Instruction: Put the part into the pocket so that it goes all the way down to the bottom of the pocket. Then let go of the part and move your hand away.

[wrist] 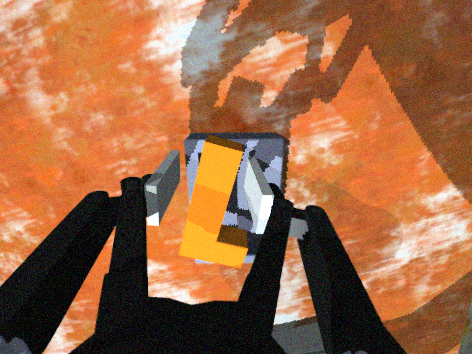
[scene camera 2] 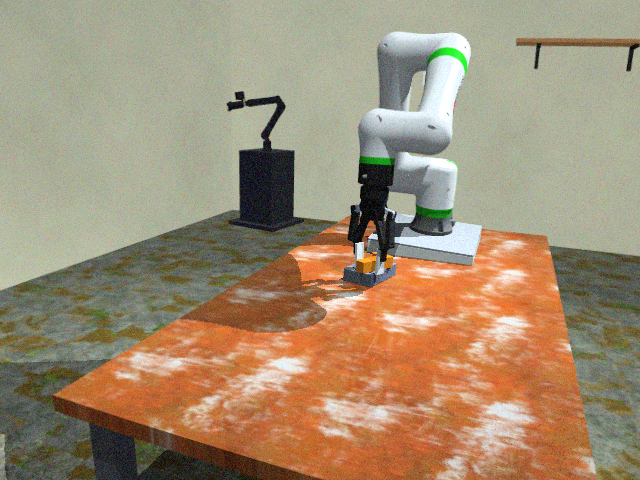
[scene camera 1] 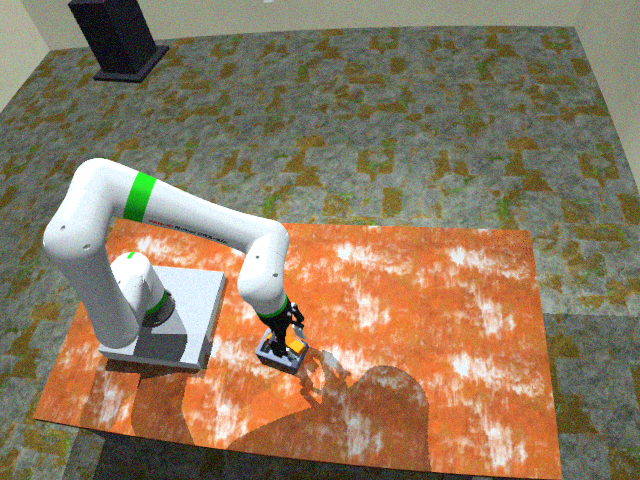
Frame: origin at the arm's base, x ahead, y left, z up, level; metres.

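Seen in the pictures: gripper, fingertip midpoint: (wrist: pixel 212 168) (scene camera 2: pixel 368 270) (scene camera 1: pixel 296 346); arm's base, origin of the base link: (scene camera 2: pixel 431 229) (scene camera 1: pixel 153 307).
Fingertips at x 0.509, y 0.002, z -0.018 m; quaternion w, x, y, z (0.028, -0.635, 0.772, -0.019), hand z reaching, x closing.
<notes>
Offsets run from my fingertips to a thing's middle. Level surfaces: height alone.
The orange L-shaped part {0.030 m back, 0.009 m right, 0.016 m up} (scene camera 1: pixel 296 344) (scene camera 2: pixel 364 266) (wrist: pixel 215 200) lies over the grey-blue block with the pocket {0.044 m back, 0.016 m right, 0.017 m down} (scene camera 1: pixel 276 363) (scene camera 2: pixel 357 277) (wrist: pixel 276 146). In the wrist view the part is turned askew to the block and overlaps its left side; dark pocket shows to its right. In scene camera 2 the part stands above the block's rim. My gripper (scene camera 1: pixel 289 341) (scene camera 2: pixel 369 259) (wrist: pixel 212 168) is low around the part, its fingers apart with a visible gap at the left finger. The right finger is over the pocket. The part's underside is hidden.
The robot's pale base plate (scene camera 1: pixel 204 284) (scene camera 2: pixel 465 242) stands on the orange-and-white table {0.035 m down} (scene camera 1: pixel 413 310) (scene camera 2: pixel 413 372) near the block. A dark pedestal (scene camera 1: pixel 121 41) (scene camera 2: pixel 266 186) stands on the floor beyond. A wall shelf (scene camera 2: pixel 578 42) is at upper right.
</notes>
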